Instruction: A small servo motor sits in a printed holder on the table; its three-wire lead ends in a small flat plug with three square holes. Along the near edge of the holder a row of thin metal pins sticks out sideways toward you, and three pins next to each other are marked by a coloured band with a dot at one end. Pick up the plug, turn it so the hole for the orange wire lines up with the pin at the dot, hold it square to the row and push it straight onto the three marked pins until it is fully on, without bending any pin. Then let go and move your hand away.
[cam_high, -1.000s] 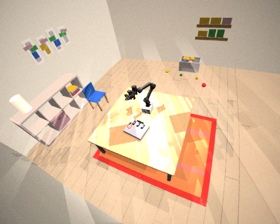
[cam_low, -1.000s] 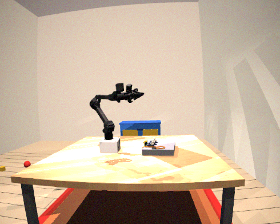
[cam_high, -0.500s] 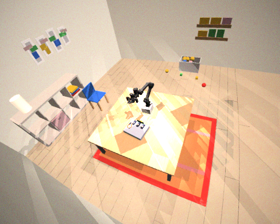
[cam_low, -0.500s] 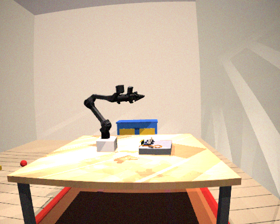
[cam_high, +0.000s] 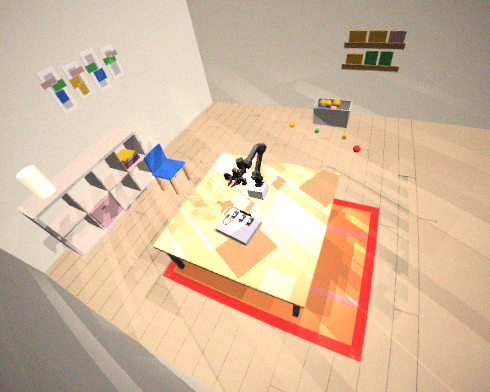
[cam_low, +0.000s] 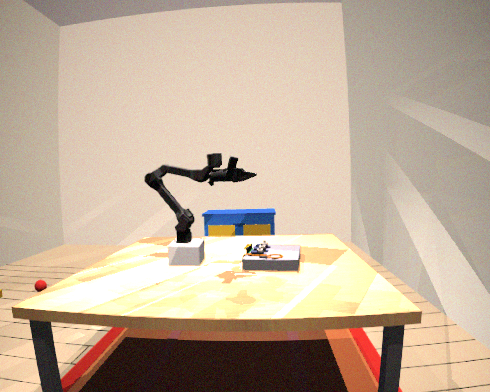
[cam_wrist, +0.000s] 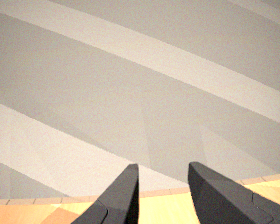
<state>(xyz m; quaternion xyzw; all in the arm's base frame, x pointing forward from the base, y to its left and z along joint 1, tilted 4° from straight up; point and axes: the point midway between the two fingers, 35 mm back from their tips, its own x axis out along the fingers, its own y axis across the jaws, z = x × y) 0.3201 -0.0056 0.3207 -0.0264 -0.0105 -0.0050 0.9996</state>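
Now: gripper tip 5 cm past the yellow band, 7 cm to the right of it and 34 cm above it. The rest, counted from my gripper tip: servo motor: 5 cm to the left, 36 cm below; printed holder: 11 cm ahead, 4 cm to the left, 39 cm below.
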